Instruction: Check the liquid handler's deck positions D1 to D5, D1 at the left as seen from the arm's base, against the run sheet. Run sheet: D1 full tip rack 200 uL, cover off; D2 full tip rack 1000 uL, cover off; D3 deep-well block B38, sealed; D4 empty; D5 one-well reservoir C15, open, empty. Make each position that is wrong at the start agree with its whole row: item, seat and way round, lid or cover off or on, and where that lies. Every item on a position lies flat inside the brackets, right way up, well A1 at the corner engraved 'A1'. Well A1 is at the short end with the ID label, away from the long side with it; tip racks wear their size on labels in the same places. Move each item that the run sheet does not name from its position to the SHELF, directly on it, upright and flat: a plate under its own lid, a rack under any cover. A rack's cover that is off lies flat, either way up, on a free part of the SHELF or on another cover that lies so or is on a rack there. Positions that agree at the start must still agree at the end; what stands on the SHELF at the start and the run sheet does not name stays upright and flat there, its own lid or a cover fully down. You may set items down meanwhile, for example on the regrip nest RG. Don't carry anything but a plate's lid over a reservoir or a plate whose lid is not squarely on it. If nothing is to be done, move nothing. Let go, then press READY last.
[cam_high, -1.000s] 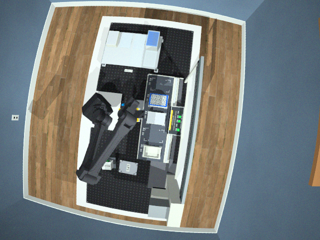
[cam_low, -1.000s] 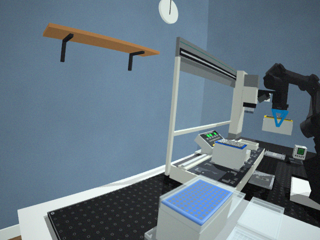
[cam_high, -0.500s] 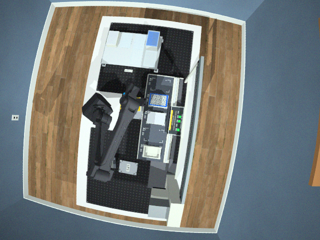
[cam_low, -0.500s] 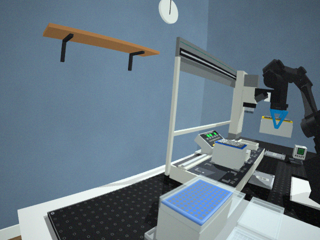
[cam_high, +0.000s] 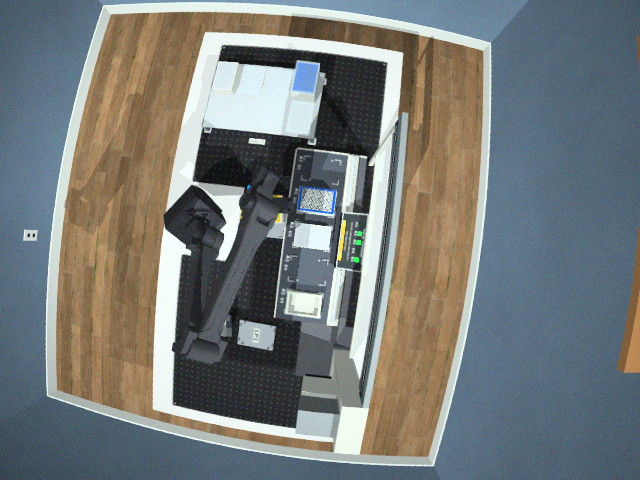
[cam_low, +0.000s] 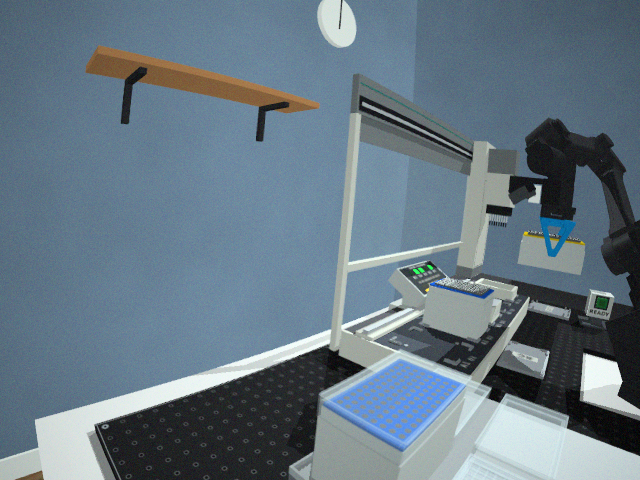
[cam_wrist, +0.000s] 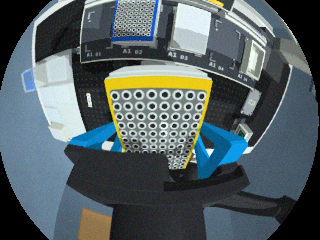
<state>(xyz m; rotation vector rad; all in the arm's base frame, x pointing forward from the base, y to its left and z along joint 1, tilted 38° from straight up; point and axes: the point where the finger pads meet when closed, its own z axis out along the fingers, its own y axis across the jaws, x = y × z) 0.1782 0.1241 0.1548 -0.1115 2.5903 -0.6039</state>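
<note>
Now: the blue-rimmed tip rack 16 cm ahead of my hand, 13 cm below it and 3 cm to the left of it. The rest, counted from my hand: regrip nest (25 cm below, 1 cm to the right); yellow-rimmed tip rack (1 cm to the right, 1 cm behind, 1 cm above); white deep-well block (18 cm below, 16 cm ahead, 9 cm to the right).
</note>
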